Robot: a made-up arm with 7 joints.
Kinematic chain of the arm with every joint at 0, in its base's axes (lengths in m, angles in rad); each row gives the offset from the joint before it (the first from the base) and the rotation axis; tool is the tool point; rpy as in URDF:
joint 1: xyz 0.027 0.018 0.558 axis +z
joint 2: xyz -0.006 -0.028 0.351 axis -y
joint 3: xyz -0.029 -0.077 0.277 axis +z
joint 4: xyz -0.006 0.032 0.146 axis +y
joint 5: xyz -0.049 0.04 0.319 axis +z
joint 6: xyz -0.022 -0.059 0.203 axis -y
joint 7: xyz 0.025 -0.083 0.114 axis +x
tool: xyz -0.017 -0.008 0.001 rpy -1.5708 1.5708 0
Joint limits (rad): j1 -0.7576..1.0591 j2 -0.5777..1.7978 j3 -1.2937..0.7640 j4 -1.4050..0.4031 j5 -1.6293..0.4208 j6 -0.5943..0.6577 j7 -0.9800..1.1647
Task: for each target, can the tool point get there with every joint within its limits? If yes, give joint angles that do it. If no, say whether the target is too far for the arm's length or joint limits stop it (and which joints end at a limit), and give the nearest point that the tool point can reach.
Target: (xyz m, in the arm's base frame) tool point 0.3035 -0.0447 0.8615
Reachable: no: joint limits stop it (at a limit: joint 1, joint 2, joint 3, joint 4, joint 5, joint 6, joint 7) | nearest point 0.5080 0.3275 1.2176 | short by 0.554 m
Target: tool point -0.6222 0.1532 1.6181
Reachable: yes | joints 0.0869 0.2634 -0.7701 -0.6255 -0.2083 0.4464 0.2378
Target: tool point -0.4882 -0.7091 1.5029
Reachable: yes | joints 0.7687 0.6086 0.0425 -0.3154 -0.4035 0.2778 -0.7456
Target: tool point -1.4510 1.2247 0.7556
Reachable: no: too far | nearest point -0.8446 0.7036 0.8202 | short by 0.802 m
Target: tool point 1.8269 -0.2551 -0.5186
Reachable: no: too far | nearest point 0.3935 -0.4251 0.3031 | short by 1.661 m
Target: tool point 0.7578 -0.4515 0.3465
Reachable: no: joint limits stop it (at a limit: joint 1, joint 2, joint 3, joint 4) | nearest point 0.4174 -0.4701 0.3678 | short by 0.342 m
